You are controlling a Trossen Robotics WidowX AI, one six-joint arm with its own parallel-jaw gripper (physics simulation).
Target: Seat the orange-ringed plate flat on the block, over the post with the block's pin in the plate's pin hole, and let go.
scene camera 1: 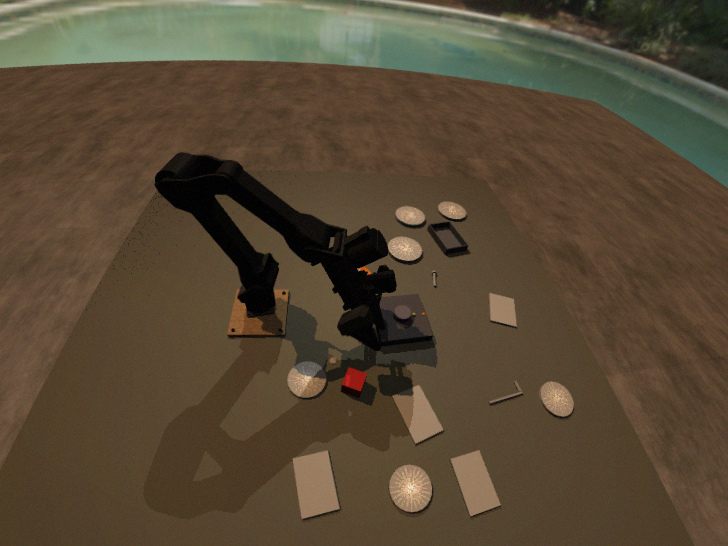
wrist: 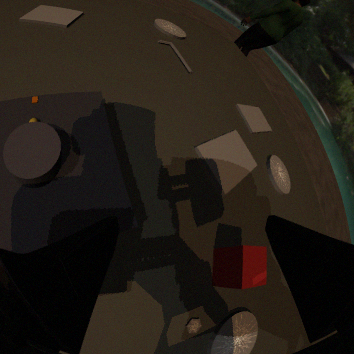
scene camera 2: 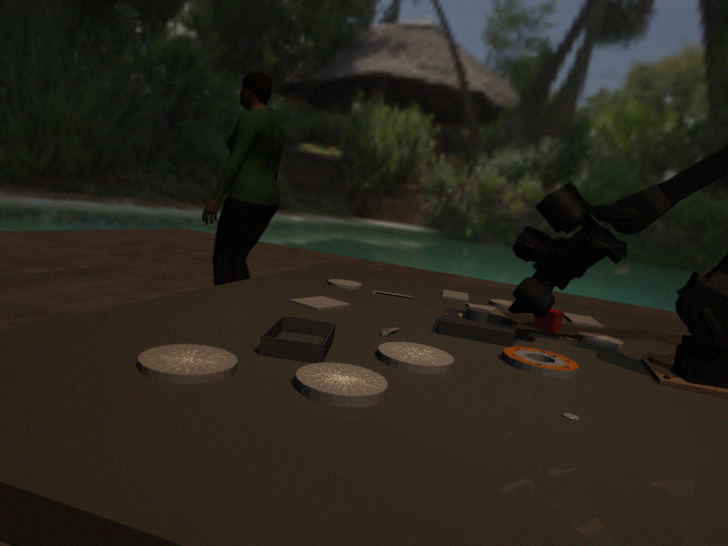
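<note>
The orange-ringed plate (scene camera 1: 364, 270) (scene camera 2: 543, 365) lies flat on the mat, beside the block; the arm mostly hides it in scene camera 1, and it does not show in the wrist view. The dark square block (scene camera 1: 411, 336) (scene camera 2: 473, 332) (wrist: 85, 106) carries a round post (scene camera 1: 402, 312) (scene camera 2: 478, 314) (wrist: 32, 151), bare on top. A small yellow pin (scene camera 1: 413, 314) (wrist: 33, 120) and an orange mark (scene camera 1: 423, 313) (wrist: 34, 99) are beside the post. My gripper (scene camera 1: 379, 337) (scene camera 2: 526, 311) (wrist: 194, 224) is open and empty, low near the block's edge on the red cube's side.
A red cube (scene camera 1: 354, 381) (scene camera 2: 548, 320) (wrist: 230, 267) and a pale disc (scene camera 1: 306, 379) stand near the gripper. A dark open tray (scene camera 1: 448, 238) (scene camera 2: 298, 339), a bolt (scene camera 1: 434, 278), a bent rod (scene camera 1: 505, 397) (wrist: 180, 57), and several pale discs and flat tiles lie around.
</note>
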